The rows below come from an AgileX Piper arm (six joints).
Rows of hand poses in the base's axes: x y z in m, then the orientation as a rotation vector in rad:
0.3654 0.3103 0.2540 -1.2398 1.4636 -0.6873
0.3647 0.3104 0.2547 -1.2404 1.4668 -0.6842
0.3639 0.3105 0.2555 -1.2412 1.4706 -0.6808
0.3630 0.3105 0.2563 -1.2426 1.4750 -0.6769
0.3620 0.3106 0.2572 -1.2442 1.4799 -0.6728
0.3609 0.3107 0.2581 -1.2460 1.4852 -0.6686
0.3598 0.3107 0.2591 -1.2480 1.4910 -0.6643
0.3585 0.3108 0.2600 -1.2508 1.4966 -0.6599
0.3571 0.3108 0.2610 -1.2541 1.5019 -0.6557
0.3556 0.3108 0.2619 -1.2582 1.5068 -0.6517
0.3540 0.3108 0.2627 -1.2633 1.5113 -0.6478
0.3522 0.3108 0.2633 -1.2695 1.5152 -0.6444
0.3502 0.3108 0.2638 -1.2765 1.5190 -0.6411
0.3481 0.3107 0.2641 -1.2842 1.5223 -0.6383
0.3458 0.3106 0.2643 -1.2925 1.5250 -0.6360
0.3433 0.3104 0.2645 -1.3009 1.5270 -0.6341
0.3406 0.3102 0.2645 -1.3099 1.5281 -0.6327
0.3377 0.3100 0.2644 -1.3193 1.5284 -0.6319
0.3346 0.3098 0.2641 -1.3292 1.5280 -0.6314
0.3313 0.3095 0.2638 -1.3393 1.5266 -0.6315
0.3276 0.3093 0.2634 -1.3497 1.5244 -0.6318
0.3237 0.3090 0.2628 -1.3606 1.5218 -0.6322
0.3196 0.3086 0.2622 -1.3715 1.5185 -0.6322
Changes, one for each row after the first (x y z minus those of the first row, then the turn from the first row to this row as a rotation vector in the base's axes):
-0.0007 0.0001 0.0007 0.0015 0.0035 0.0000
-0.0015 0.0002 0.0015 0.0031 0.0077 -0.0002
-0.0024 0.0002 0.0023 0.0046 0.0128 -0.0002
-0.0034 0.0003 0.0032 0.0061 0.0183 -0.0003
-0.0045 0.0004 0.0041 0.0075 0.0243 -0.0005
-0.0056 0.0004 0.0051 0.0088 0.0308 -0.0009
-0.0069 0.0005 0.0060 0.0097 0.0376 -0.0008
-0.0083 0.0005 0.0070 0.0101 0.0443 -0.0004
-0.0098 0.0005 0.0079 0.0098 0.0510 0.0004
-0.0114 0.0005 0.0087 0.0088 0.0580 0.0018
-0.0132 0.0005 0.0093 0.0068 0.0648 0.0036
-0.0152 0.0005 0.0098 0.0043 0.0720 0.0058
-0.0173 0.0004 0.0101 0.0009 0.0789 0.0083
-0.0196 0.0003 0.0103 -0.0031 0.0856 0.0111
-0.0221 0.0001 0.0105 -0.0074 0.0917 0.0141
-0.0248 -0.0001 0.0105 -0.0124 0.0973 0.0176
-0.0277 -0.0003 0.0104 -0.0181 0.1023 0.0214
-0.0308 -0.0005 0.0101 -0.0242 0.1070 0.0256
-0.0341 -0.0008 0.0098 -0.0308 0.1109 0.0302
-0.0378 -0.0010 0.0094 -0.0378 0.1143 0.0352
-0.0417 -0.0013 0.0088 -0.0451 0.1177 0.0405
-0.0458 -0.0017 0.0082 -0.0522 0.1207 0.0464

